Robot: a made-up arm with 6 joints. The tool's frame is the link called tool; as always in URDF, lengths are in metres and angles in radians. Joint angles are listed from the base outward. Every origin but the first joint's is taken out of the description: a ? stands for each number. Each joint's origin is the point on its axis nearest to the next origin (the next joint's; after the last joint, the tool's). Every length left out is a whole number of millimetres.
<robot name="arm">
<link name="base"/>
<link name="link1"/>
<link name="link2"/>
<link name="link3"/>
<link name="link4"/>
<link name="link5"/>
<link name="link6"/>
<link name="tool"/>
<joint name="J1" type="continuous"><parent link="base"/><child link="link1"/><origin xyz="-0.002 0.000 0.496" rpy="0.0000 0.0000 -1.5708"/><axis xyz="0 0 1"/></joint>
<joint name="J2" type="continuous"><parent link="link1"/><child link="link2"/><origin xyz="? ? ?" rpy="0.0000 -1.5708 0.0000"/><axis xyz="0 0 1"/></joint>
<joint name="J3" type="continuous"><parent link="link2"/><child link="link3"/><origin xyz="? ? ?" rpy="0.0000 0.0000 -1.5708"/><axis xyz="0 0 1"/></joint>
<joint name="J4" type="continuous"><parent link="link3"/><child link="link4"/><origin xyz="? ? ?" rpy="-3.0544 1.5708 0.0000"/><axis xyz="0 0 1"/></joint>
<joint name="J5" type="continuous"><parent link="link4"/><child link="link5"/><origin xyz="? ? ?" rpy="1.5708 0.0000 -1.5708"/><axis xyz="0 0 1"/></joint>
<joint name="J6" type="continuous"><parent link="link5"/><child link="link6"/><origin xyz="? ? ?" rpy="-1.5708 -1.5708 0.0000"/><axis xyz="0 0 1"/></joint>
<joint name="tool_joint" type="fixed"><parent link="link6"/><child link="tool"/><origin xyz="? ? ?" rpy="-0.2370 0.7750 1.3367"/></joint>
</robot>
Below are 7 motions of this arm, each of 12 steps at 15 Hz.
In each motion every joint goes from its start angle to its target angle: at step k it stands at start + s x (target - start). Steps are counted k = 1, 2, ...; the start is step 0. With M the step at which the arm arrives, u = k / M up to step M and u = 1 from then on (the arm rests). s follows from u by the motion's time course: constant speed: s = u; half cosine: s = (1 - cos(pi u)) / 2; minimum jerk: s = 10 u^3 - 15 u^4 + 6 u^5.
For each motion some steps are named. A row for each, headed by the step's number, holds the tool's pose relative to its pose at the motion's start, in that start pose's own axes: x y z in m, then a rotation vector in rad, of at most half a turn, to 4 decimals.
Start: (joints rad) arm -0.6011 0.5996 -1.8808 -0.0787 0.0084 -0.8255
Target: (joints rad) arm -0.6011 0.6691 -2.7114 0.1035 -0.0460 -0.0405
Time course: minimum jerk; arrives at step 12
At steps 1, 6, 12:
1: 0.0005 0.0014 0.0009 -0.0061 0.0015 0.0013
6: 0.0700 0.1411 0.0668 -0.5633 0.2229 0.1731
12: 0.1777 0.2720 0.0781 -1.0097 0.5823 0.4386

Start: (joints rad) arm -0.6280 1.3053 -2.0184 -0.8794 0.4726 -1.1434
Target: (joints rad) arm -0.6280 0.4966 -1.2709 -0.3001 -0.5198 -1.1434
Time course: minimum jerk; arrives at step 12
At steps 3, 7, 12:
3: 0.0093 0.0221 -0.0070 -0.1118 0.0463 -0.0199
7: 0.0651 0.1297 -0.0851 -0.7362 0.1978 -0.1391
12: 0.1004 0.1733 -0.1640 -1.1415 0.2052 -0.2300

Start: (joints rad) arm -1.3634 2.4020 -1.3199 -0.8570 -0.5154 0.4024
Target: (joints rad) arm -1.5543 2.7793 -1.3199 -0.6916 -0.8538 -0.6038
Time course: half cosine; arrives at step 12
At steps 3, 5, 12:
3: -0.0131 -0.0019 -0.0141 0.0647 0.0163 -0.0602
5: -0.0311 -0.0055 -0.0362 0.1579 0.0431 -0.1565
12: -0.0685 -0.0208 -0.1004 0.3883 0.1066 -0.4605

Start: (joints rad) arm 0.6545 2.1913 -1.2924 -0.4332 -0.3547 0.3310
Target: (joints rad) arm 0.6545 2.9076 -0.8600 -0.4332 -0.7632 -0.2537
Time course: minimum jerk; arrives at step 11
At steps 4, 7, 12:
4: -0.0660 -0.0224 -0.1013 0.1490 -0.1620 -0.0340
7: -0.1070 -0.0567 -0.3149 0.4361 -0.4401 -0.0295
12: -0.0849 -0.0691 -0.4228 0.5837 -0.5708 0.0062

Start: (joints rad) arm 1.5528 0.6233 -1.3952 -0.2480 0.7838 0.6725
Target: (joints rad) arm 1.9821 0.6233 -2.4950 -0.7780 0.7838 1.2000
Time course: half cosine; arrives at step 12
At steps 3, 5, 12:
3: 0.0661 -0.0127 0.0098 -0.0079 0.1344 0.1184
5: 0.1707 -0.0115 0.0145 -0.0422 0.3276 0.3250
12: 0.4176 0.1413 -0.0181 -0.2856 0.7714 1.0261

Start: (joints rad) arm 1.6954 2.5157 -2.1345 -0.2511 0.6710 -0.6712
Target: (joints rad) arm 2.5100 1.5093 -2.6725 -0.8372 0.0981 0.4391
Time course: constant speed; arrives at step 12
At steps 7, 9, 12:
7: 0.4934 0.1661 -0.1687 -0.7584 1.1433 -0.0646
9: 0.5853 0.1886 -0.3058 -0.8979 1.5247 0.0577
12: 0.6280 0.2207 -0.5435 -1.0345 2.0929 0.3221

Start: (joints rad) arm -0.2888 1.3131 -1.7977 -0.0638 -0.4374 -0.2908
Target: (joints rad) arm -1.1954 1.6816 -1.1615 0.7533 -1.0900 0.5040
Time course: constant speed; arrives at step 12
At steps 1, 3, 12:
1: -0.0276 0.0143 -0.0339 -0.0785 -0.0619 -0.0007
3: -0.0740 0.0592 -0.1048 -0.2586 -0.1664 -0.0386
12: -0.0191 0.3985 -0.4110 -1.1189 -0.0204 -0.7100

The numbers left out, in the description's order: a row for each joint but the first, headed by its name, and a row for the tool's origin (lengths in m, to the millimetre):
J2: -0.037 0.003 0.000
J3: 0.041 -0.178 0.000
J4: -0.310 0.048 0.000
J5: -0.047 0.019 0.000
J6: -0.012 0.143 0.000
tool: -0.010 -0.004 0.000

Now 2 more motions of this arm.
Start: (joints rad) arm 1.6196 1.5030 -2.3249 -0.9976 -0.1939 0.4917
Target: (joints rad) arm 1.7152 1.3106 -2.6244 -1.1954 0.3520 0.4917
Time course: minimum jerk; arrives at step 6
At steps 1, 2, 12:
1: 0.0031 0.0053 0.0048 -0.0055 -0.0011 -0.0155
2: 0.0198 0.0325 0.0269 -0.0377 -0.0078 -0.0916
12: 0.1235 0.1728 0.0909 -0.2950 -0.0643 -0.4165

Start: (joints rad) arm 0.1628 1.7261 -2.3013 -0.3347 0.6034 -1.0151
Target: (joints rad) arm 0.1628 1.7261 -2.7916 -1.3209 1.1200 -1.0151
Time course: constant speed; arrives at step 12
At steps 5, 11, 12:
5: -0.0205 0.0773 -0.0562 0.1143 -0.2780 -0.2988
11: -0.0150 0.1810 -0.1616 0.1183 -0.7563 -0.5619
12: -0.0092 0.1968 -0.1827 0.1040 -0.8471 -0.5922

